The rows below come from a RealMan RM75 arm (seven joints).
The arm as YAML. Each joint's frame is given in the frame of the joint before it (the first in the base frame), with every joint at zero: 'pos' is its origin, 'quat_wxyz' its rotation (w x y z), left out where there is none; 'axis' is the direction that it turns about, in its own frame. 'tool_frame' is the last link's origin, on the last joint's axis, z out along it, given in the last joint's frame.
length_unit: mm
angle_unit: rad
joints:
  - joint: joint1
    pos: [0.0, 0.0, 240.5]
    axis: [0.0, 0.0, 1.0]
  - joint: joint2
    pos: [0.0, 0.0, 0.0]
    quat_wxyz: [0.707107, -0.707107, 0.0, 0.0]
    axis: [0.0, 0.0, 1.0]
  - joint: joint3
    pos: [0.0, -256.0, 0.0]
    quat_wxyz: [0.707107, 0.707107, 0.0, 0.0]
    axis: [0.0, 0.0, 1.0]
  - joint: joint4
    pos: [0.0, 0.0, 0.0]
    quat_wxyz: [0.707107, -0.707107, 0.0, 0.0]
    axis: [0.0, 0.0, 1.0]
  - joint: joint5
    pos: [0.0, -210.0, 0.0]
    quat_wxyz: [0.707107, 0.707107, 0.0, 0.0]
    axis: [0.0, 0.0, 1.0]
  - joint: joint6
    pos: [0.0, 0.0, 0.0]
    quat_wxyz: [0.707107, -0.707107, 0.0, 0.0]
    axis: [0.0, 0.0, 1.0]
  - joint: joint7
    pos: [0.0, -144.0, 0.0]
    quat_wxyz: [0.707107, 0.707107, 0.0, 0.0]
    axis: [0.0, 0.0, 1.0]
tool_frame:
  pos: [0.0, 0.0, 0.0]
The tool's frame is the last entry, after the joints.
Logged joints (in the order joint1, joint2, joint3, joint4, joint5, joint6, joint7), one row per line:
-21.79, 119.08, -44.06, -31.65, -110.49, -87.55, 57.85
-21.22, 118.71, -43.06, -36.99, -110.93, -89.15, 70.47
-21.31, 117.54, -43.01, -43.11, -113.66, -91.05, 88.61
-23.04, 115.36, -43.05, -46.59, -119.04, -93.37, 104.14
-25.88, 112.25, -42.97, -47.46, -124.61, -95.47, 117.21
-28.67, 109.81, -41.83, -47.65, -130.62, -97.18, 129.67
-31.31, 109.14, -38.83, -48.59, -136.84, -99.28, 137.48
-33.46, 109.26, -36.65, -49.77, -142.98, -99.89, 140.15
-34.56, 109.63, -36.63, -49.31, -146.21, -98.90, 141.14
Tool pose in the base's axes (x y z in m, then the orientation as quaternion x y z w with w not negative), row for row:
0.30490, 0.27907, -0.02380, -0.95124, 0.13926, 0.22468, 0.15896
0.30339, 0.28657, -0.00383, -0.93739, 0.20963, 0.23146, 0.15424
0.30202, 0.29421, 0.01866, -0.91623, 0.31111, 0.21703, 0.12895
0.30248, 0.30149, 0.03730, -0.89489, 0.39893, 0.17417, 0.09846
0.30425, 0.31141, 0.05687, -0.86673, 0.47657, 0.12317, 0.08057
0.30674, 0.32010, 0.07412, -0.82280, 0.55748, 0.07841, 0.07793
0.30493, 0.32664, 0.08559, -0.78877, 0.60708, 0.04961, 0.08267
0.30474, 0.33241, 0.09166, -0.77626, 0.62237, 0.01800, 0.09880
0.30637, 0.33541, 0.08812, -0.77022, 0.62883, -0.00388, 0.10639
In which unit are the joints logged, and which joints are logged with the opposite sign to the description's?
The joints are logged in degrees. Opposite sign: joint1.
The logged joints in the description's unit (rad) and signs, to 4 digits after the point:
0.3803, 2.0783, -0.7690, -0.5524, -1.9284, -1.5280, 1.0097
0.3704, 2.0719, -0.7515, -0.6456, -1.9361, -1.5560, 1.2299
0.3719, 2.0515, -0.7507, -0.7524, -1.9837, -1.5891, 1.5465
0.4021, 2.0134, -0.7514, -0.8131, -2.0776, -1.6296, 1.8176
0.4517, 1.9591, -0.7500, -0.8283, -2.1749, -1.6663, 2.0457
0.5004, 1.9165, -0.7301, -0.8316, -2.2797, -1.6961, 2.2632
0.5465, 1.9049, -0.6777, -0.8481, -2.3883, -1.7328, 2.3995
0.5840, 1.9069, -0.6397, -0.8687, -2.4955, -1.7434, 2.4461
0.6032, 1.9134, -0.6393, -0.8606, -2.5518, -1.7261, 2.4634

